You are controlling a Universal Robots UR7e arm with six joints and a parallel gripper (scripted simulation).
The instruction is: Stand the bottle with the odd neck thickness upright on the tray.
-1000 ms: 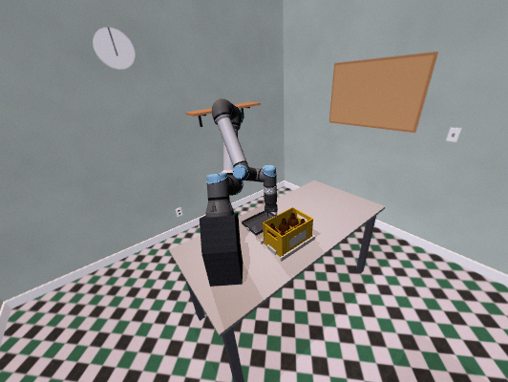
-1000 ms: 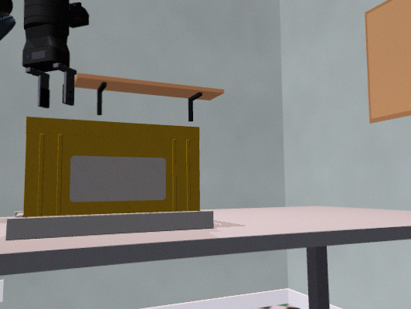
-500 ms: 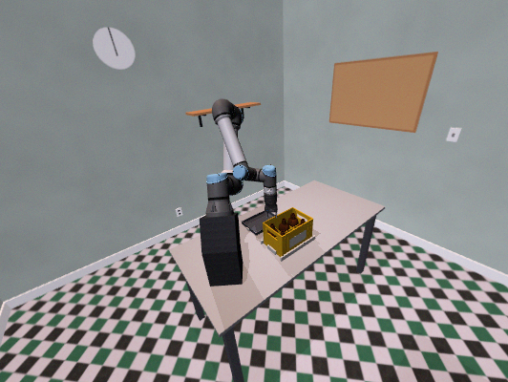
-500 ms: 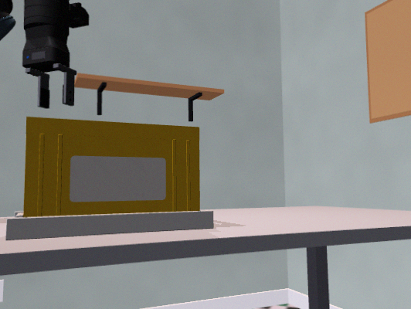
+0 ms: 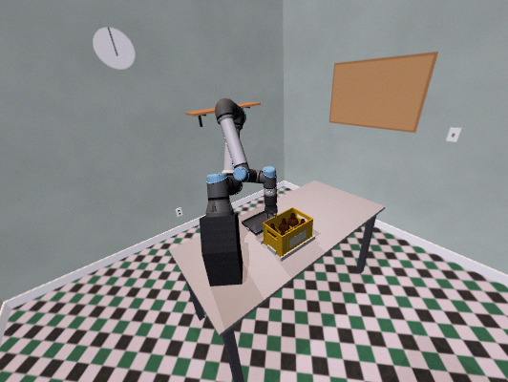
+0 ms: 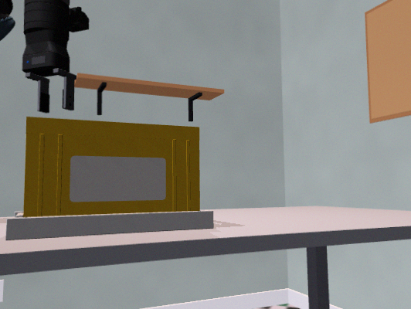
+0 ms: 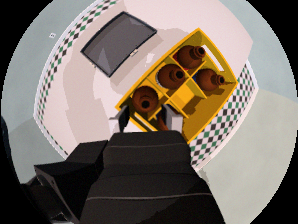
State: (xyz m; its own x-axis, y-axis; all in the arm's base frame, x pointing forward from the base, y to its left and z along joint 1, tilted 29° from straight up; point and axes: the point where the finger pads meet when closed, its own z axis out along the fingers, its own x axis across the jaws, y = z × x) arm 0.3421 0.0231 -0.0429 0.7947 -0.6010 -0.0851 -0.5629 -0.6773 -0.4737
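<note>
Now: hand 15 cm above the crate, 10 cm short of it and 3 cm to the left of it. The rest, counted from my hand: dark tray: 25 cm to the left, 22 cm below, 5 cm ahead; then brown bottle: 18 cm ahead, 14 cm below, 3 cm to the left.
</note>
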